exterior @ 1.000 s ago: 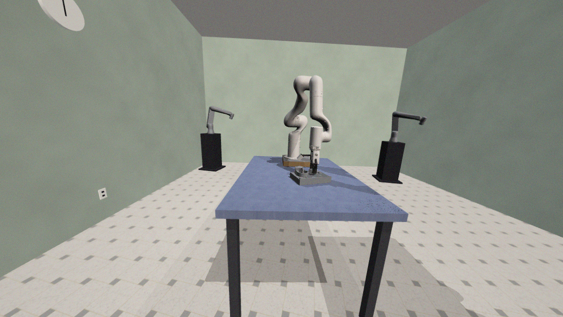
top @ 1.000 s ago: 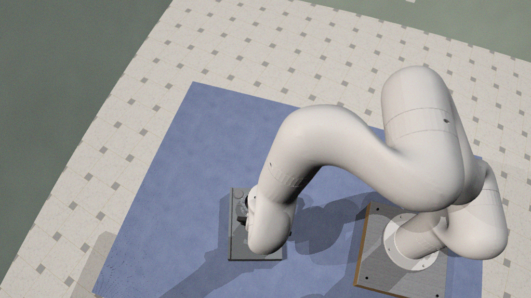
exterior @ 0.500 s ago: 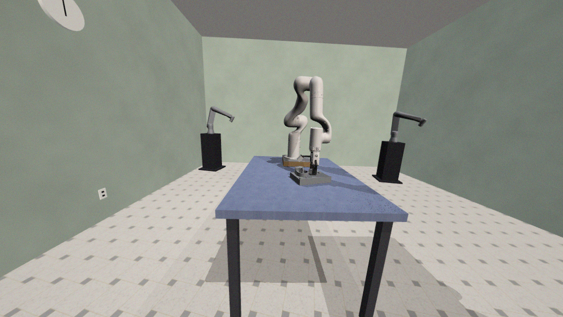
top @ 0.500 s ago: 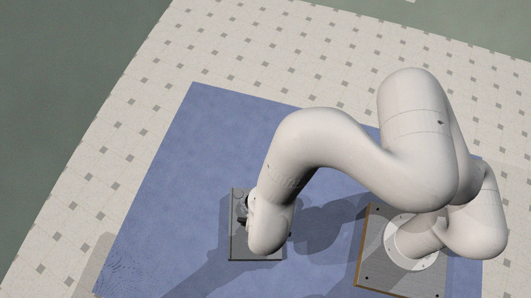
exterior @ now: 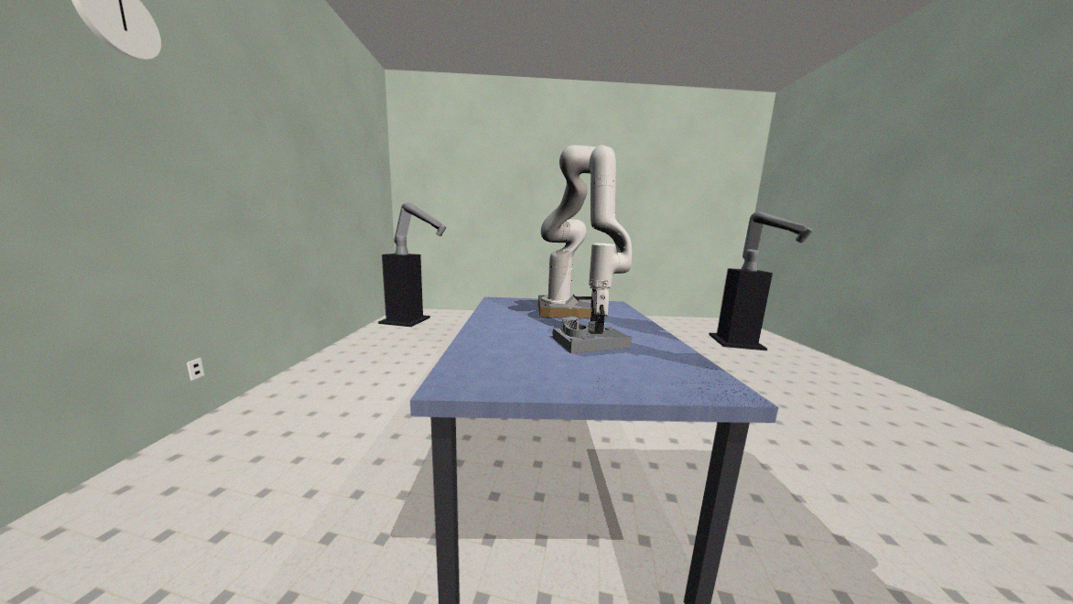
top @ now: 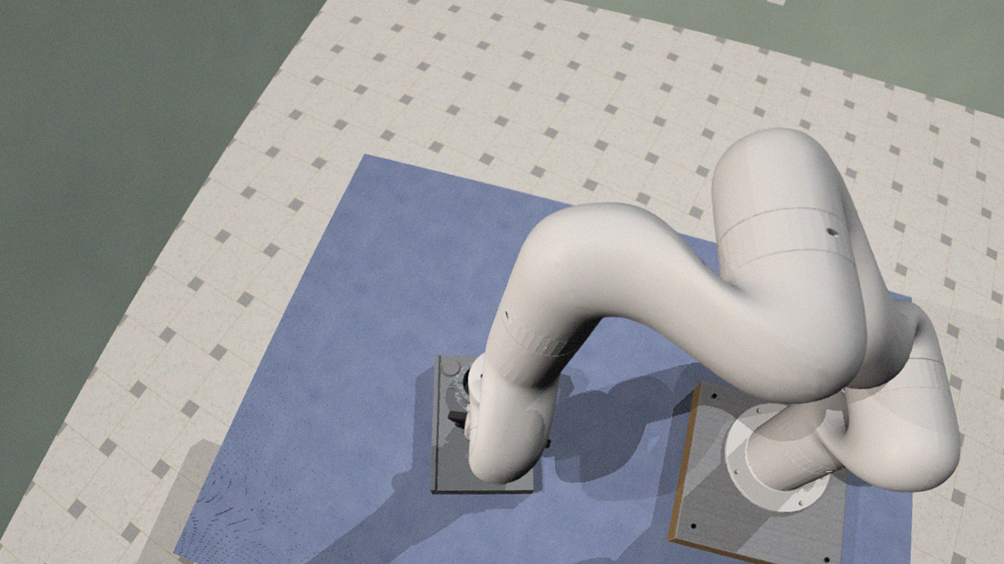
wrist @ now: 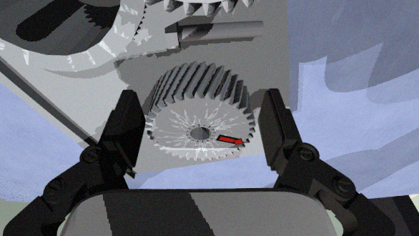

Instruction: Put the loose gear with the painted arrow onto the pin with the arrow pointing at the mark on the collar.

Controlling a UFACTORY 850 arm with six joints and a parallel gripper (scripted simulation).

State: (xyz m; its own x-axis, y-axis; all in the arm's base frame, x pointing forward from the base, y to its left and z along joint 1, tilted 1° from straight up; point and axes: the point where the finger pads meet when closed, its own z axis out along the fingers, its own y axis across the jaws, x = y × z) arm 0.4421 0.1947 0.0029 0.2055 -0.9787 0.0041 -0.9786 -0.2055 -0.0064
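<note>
My hand is right at the gear.
</note>
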